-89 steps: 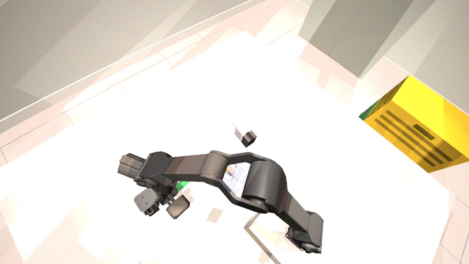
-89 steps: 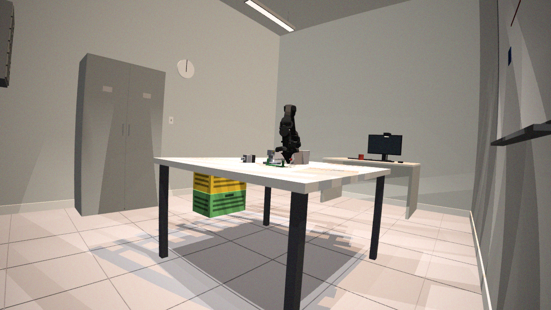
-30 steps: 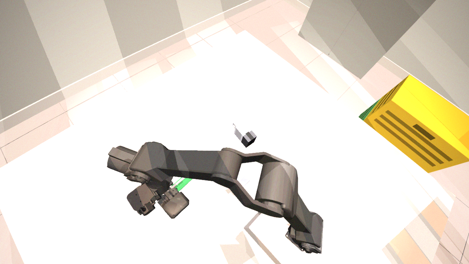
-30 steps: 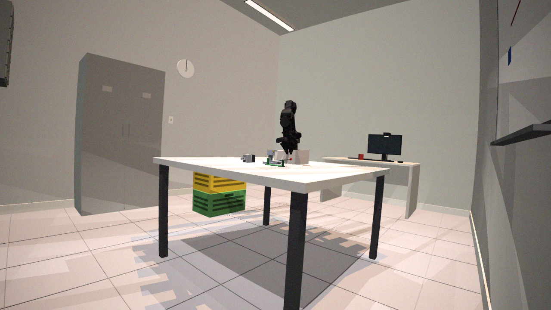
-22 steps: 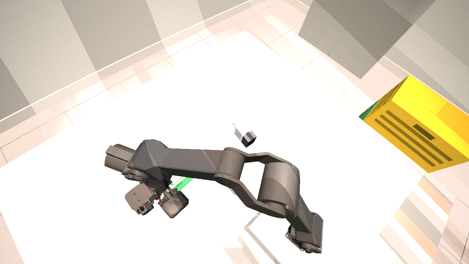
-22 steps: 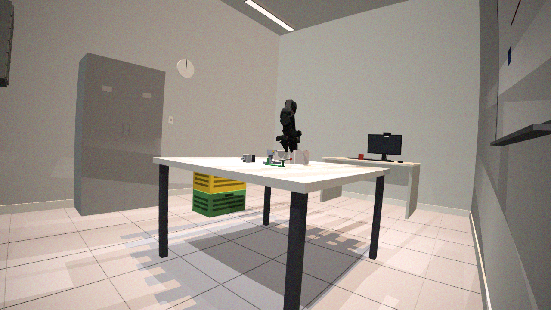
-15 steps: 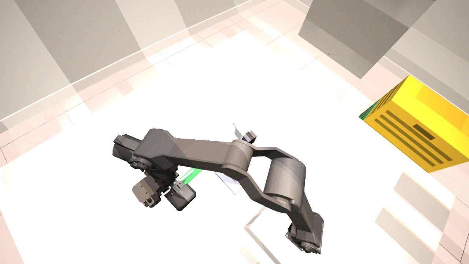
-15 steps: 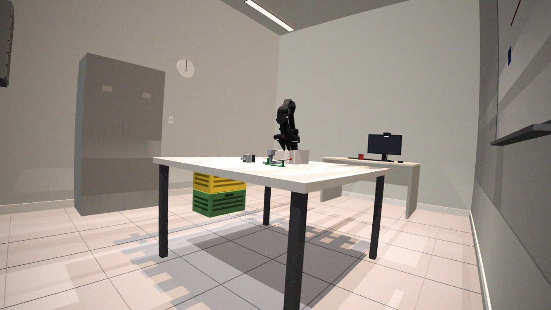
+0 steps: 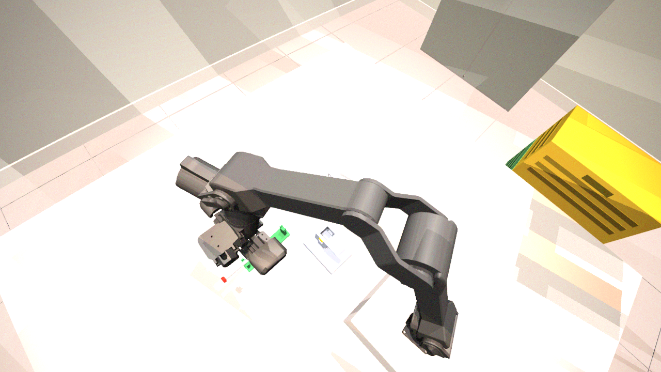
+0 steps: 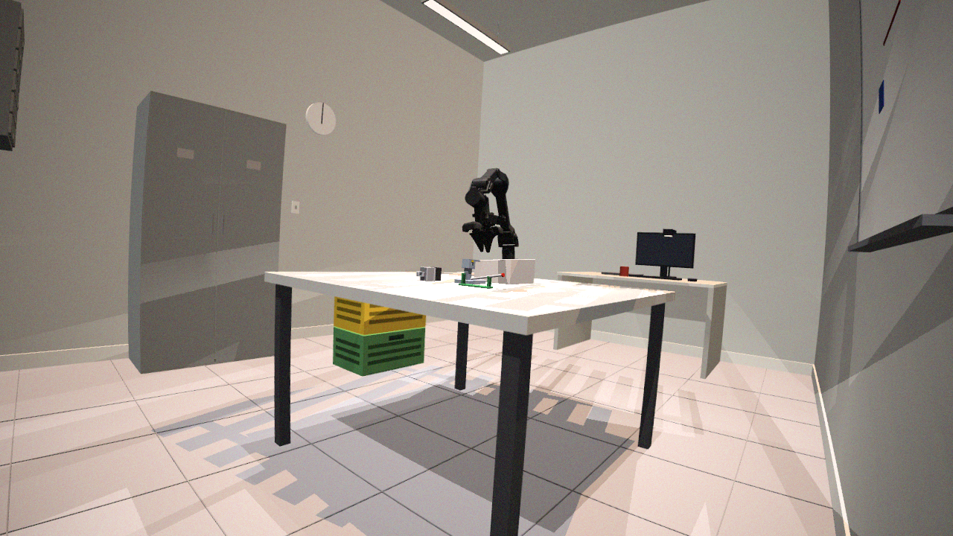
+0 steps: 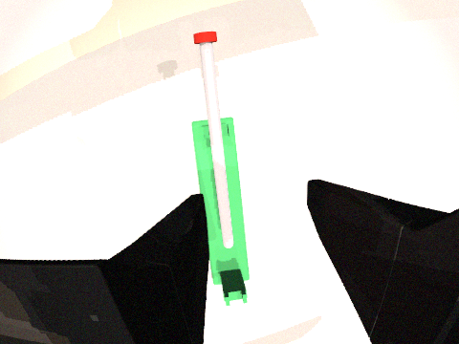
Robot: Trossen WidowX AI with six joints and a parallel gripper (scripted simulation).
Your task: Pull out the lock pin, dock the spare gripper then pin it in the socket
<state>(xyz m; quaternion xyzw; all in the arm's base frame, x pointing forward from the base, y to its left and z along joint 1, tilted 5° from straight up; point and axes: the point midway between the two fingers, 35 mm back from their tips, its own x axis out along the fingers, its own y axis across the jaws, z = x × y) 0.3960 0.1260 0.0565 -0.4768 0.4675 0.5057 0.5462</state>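
Right now my gripper tip is 10 mm past the pin cradle, 40 mm to the left of it and 110 mm above it. The rest, counted from my gripper tip: socket 120 mm behind, 150 mm to the right, 80 mm below; then spare gripper 40 mm behind, 310 mm to the right, 100 mm below.
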